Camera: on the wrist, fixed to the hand. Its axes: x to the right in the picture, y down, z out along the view.
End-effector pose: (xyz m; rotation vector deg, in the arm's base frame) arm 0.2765 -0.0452 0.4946 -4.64 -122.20 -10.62
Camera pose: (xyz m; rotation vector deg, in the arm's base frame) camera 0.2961 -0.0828 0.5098 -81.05 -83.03 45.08
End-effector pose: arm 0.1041 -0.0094 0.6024 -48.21 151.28 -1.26
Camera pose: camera 0.1097 -0.0410 0.6340 71.97 153.00 6.30
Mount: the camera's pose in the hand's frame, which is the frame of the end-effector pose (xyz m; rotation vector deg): 0.0028 -0.0330 -0.0305 8.10 8.80 84.76
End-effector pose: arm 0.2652 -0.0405 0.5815 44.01 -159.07 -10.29
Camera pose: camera 0.2874 -0.0716 0.6053 -70.37 -140.94 19.41
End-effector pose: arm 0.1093 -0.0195 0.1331 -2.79 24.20 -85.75
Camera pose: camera 0.0687 -0.0182 0.1137 23.77 18.66 -3.46
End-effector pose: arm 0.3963 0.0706 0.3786 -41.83 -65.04 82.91
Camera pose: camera 0.4357 0.0788 0.3989 -97.33 -11.67 144.76
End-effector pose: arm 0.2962 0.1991 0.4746 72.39 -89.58 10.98
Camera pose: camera 0.3410 0.2038 0.4745 -3.53 -118.10 73.70
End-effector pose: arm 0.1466 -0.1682 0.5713 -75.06 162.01 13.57
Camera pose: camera 0.1713 -0.1957 0.5969 -50.75 -162.90 4.52
